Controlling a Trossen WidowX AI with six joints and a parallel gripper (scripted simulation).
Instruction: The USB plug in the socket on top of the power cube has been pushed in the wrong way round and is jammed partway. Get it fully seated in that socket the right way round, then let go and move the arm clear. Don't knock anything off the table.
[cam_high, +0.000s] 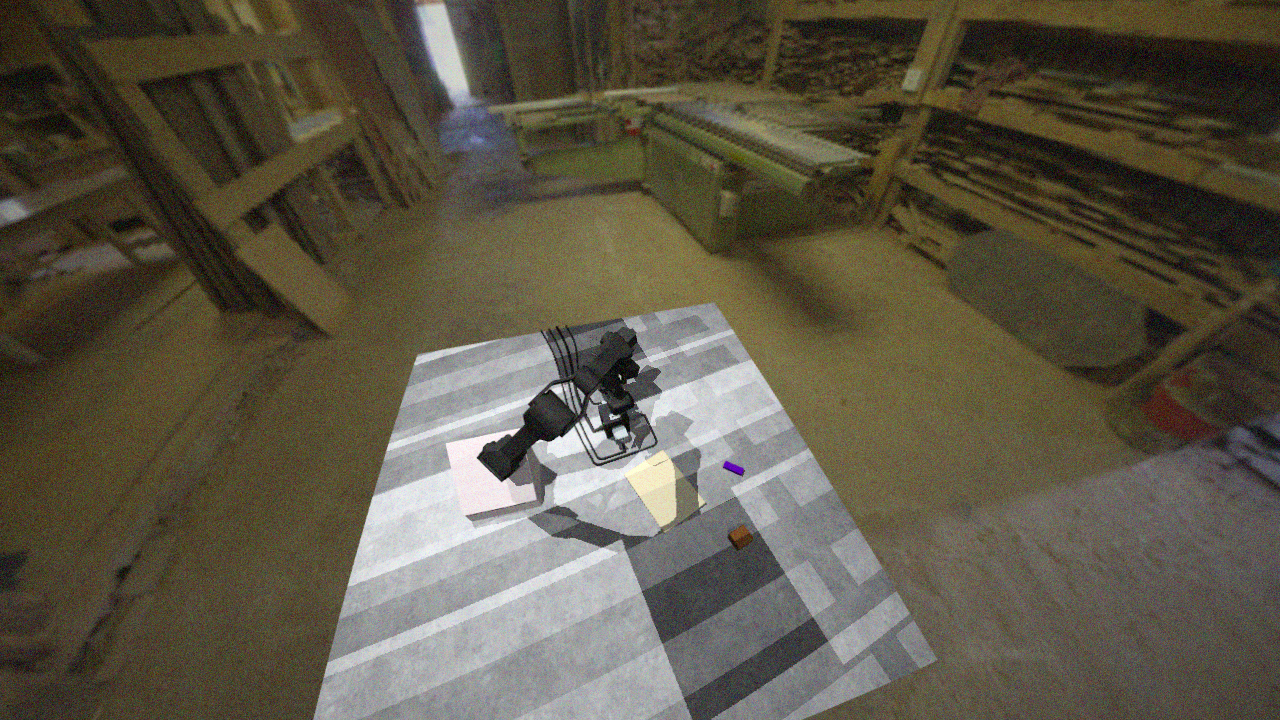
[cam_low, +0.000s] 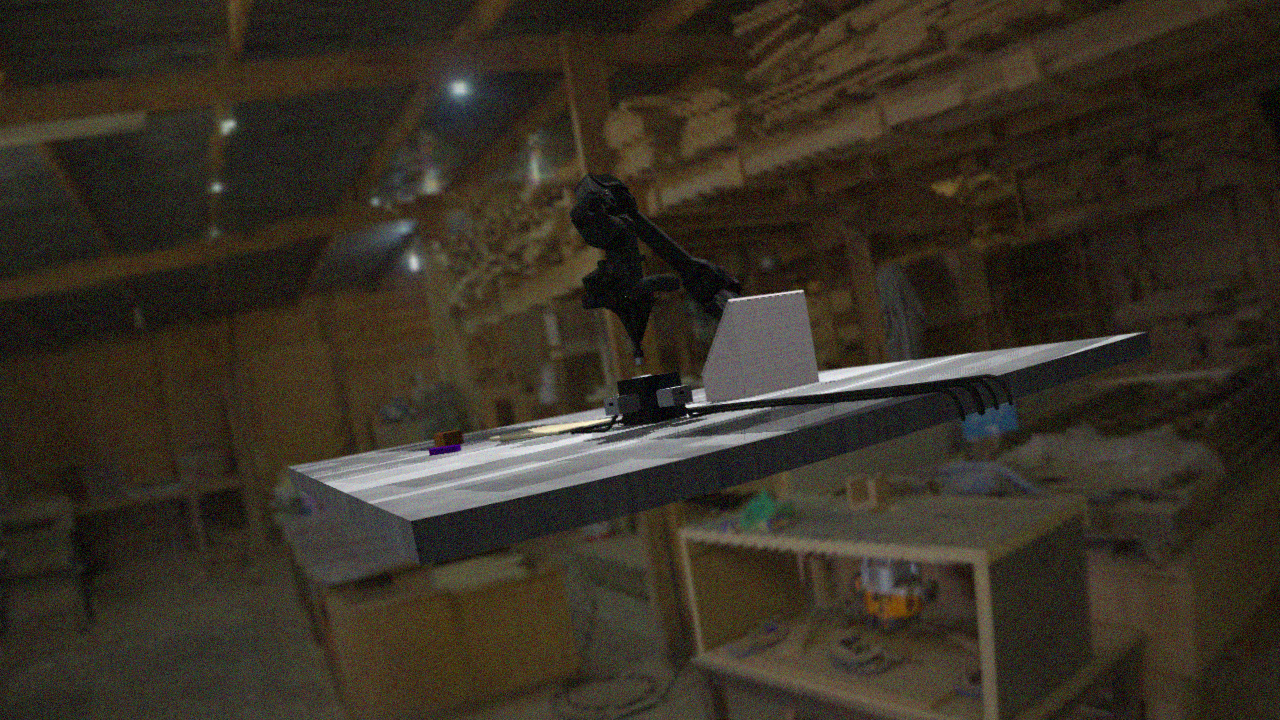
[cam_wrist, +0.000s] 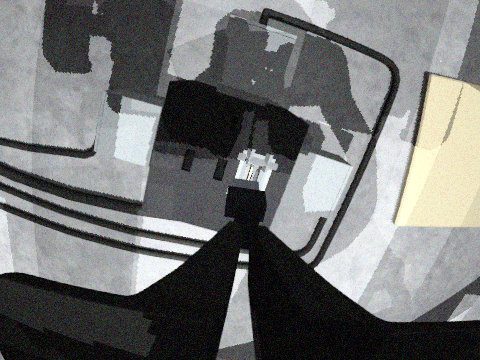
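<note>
Now: the USB plug 20 mm below my gripper tip. Round my gripper tip: cream sheet: 90 mm ahead, 230 mm to the right, 130 mm below; then purple piece: 300 mm ahead, 230 mm to the right, 130 mm below; then orange block: 230 mm ahead, 410 mm to the right, 120 mm below.
</note>
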